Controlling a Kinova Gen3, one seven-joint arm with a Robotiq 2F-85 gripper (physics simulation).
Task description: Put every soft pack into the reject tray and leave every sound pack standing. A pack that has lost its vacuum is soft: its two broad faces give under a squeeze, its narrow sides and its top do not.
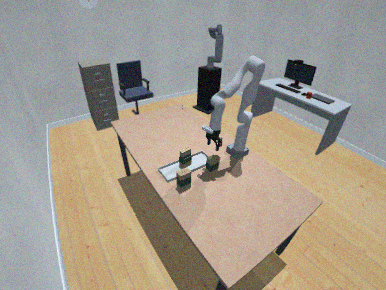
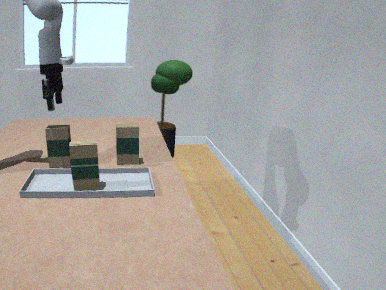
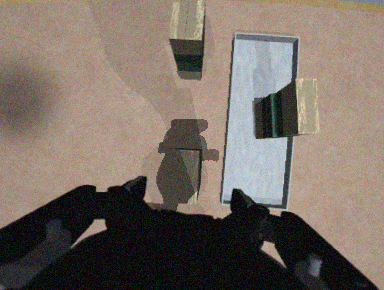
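My gripper is open and empty, high above the table. Below it, a tan pack with a dark green band stands upright beside the tray, partly in the arm's shadow. A second such pack stands upright on the table, nearer the long edge away from the arm's base. A third pack, with a thin light line across its green band, stands upright inside the reject tray.
The arm's base stands at the table's side beyond the first pack. The tray has low raised walls. Off the table are a desk, a chair, a drawer cabinet and a potted plant.
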